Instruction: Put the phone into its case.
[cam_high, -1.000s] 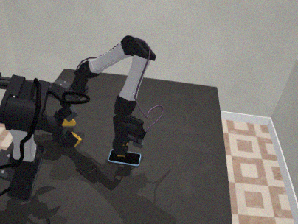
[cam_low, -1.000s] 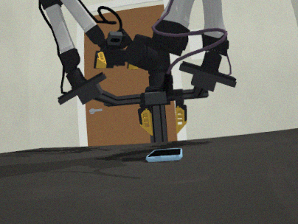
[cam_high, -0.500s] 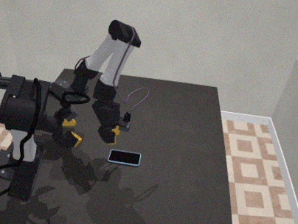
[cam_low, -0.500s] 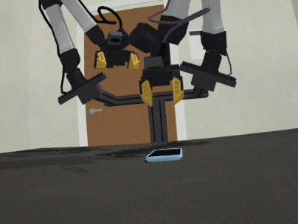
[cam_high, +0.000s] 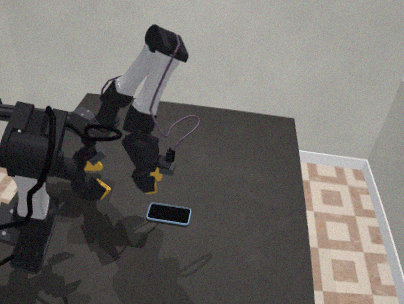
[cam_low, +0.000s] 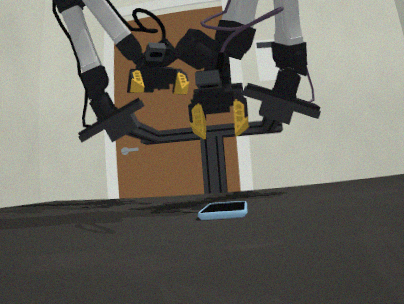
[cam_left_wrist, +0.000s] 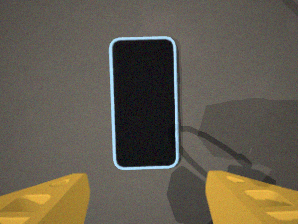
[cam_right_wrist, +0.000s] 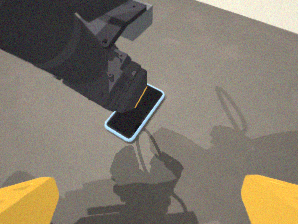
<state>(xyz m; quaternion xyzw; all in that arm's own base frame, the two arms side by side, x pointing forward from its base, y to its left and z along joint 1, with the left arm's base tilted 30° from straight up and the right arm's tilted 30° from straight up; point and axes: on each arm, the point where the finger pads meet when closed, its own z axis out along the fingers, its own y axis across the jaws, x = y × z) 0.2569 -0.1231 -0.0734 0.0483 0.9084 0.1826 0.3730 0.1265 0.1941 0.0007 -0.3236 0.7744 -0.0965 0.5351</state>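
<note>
My left hand is 14 cm above the black phone and 4 cm short of it.
</note>
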